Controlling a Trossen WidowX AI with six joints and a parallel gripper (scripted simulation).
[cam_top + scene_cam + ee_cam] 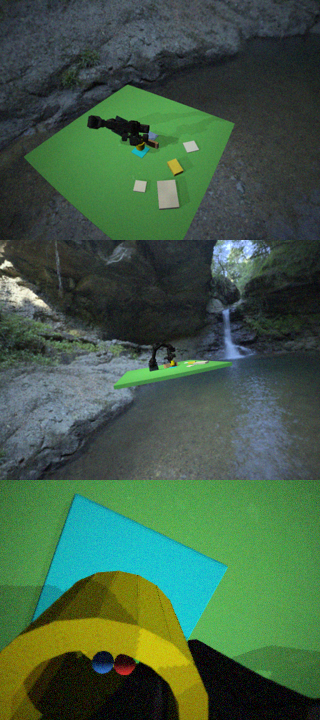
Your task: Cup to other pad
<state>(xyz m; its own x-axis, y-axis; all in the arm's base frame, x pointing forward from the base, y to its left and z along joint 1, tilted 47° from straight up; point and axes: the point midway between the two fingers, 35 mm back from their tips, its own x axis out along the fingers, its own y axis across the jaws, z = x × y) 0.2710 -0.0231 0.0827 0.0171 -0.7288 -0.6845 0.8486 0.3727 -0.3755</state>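
The cyan pad lies 7 cm below my gripper tip, 2 cm ahead of it and 1 cm to the left of it. Round my gripper tip: yellow cup (2 cm to the left, 2 cm ahead); then brown wooden bar (9 cm to the left, 5 cm below, 1 cm ahead); then grey-blue pad (17 cm to the left, 7 cm below).
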